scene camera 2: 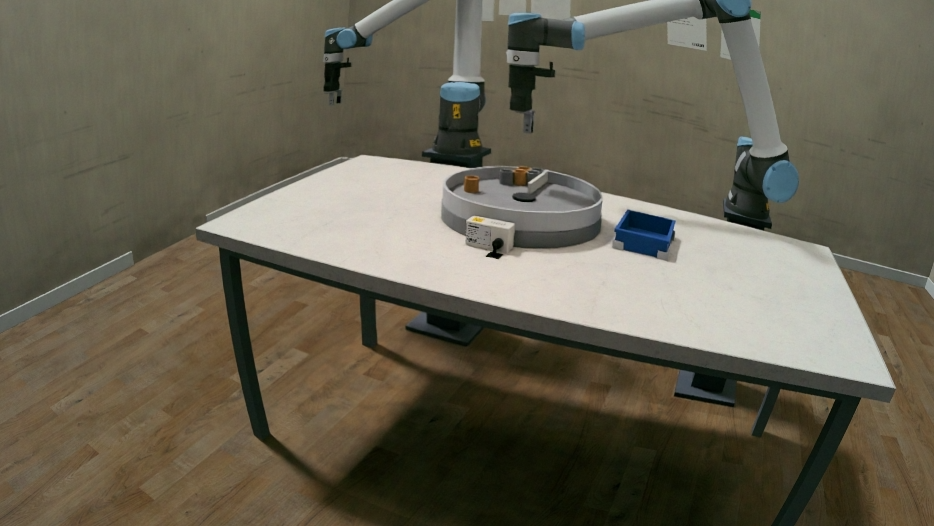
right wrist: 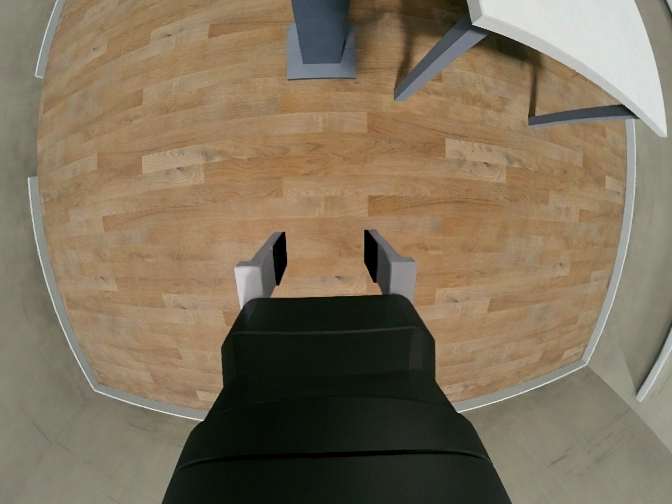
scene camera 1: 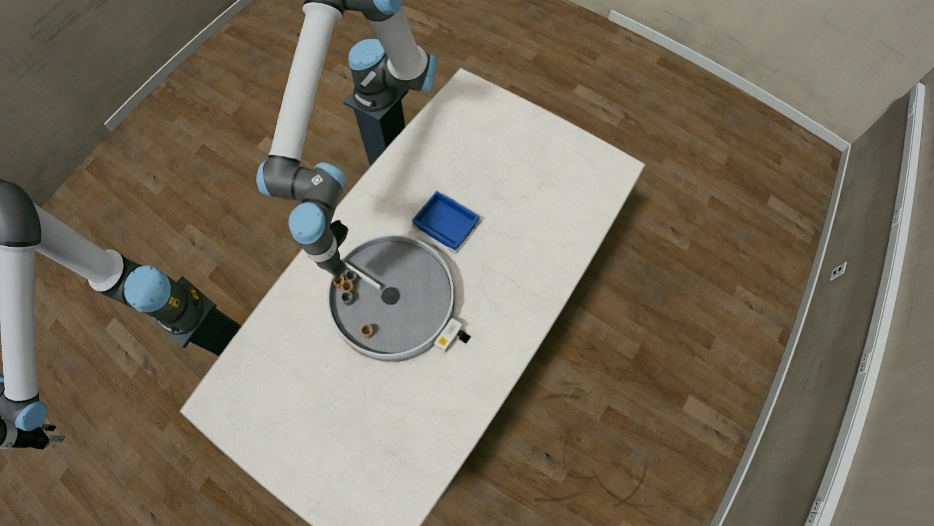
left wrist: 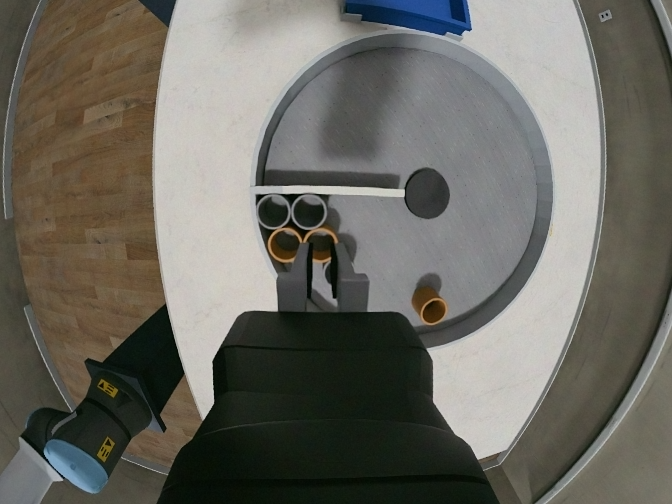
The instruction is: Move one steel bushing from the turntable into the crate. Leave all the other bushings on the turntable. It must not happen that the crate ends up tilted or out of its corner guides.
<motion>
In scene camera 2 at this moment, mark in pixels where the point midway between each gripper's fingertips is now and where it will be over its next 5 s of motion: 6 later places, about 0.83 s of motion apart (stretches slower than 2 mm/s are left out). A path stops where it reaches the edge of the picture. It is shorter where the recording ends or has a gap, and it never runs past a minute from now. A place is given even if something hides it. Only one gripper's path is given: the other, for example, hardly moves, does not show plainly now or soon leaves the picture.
My left gripper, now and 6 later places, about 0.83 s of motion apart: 528, 132; 534, 166; 531, 168; 531, 172; 531, 180; 531, 162; 533, 157
</motion>
